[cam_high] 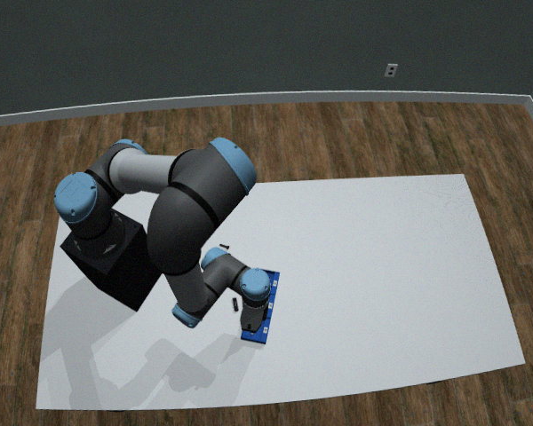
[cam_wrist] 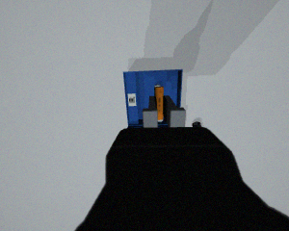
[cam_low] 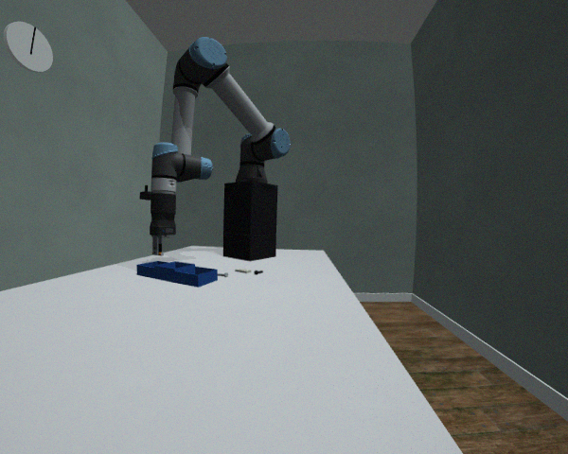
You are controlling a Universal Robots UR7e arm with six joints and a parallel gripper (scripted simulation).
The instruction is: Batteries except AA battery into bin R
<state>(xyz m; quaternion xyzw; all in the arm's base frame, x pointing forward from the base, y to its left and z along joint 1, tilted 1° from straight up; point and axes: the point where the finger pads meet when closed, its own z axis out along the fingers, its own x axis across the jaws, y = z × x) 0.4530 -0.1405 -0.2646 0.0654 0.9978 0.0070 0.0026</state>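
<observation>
The blue three-compartment bin tray is 80 mm to the left of my hand, 60 mm below it and 20 mm ahead of it. Round my hand: silver bolt: 210 mm to the left, 70 mm below, 50 mm behind; dotted piece: 240 mm to the left, 140 mm behind, 70 mm below; orange battery: 10 mm below.
</observation>
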